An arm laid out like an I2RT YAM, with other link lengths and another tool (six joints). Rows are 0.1 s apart.
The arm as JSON. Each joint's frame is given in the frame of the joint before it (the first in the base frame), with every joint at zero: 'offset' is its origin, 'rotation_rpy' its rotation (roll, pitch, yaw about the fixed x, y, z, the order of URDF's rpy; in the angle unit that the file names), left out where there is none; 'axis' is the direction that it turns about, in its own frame. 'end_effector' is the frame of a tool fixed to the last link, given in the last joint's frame.
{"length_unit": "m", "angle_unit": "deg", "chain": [
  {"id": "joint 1", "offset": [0.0, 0.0, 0.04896], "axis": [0.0, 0.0, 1.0]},
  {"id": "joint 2", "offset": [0.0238, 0.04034, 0.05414], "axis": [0.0, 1.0, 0.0]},
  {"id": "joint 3", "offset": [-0.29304, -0.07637, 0.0], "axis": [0.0, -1.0, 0.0]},
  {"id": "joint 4", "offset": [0.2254, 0.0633, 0.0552], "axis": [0.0, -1.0, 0.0]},
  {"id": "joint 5", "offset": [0.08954, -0.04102, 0.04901], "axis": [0.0, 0.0, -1.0]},
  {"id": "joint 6", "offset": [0.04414, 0.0, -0.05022], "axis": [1.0, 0.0, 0.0]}
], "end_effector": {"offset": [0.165, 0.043, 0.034], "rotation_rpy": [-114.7, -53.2, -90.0]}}
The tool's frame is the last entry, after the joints.
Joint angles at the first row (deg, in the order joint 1, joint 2, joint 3, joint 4, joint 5, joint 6):
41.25, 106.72, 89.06, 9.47, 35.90, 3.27
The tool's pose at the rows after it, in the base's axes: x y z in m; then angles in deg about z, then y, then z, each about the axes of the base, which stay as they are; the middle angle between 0 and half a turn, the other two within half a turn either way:
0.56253, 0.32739, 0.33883, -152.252, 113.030, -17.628
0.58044, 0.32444, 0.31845, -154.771, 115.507, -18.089
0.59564, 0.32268, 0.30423, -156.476, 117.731, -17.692
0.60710, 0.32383, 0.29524, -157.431, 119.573, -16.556
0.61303, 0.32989, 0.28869, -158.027, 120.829, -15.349
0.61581, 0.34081, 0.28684, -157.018, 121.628, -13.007
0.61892, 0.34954, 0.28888, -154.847, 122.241, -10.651
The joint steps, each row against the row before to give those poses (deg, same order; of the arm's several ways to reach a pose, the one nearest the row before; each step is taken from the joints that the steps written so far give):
-2.57, 3.47, 3.97, -4.54, -2.27, 0.94
-1.97, 2.93, 3.63, -4.06, -2.65, 0.13
-1.84, 2.67, 3.98, -3.85, -3.12, -0.02
-1.42, 2.36, 3.95, -3.35, -3.15, -0.13
-0.48, 1.94, 3.15, -2.36, -2.08, -0.14
0.02, 1.62, 2.36, -0.83, -2.10, 0.49
0.00, 1.38, 2.12, -0.30, -1.74, 1.26

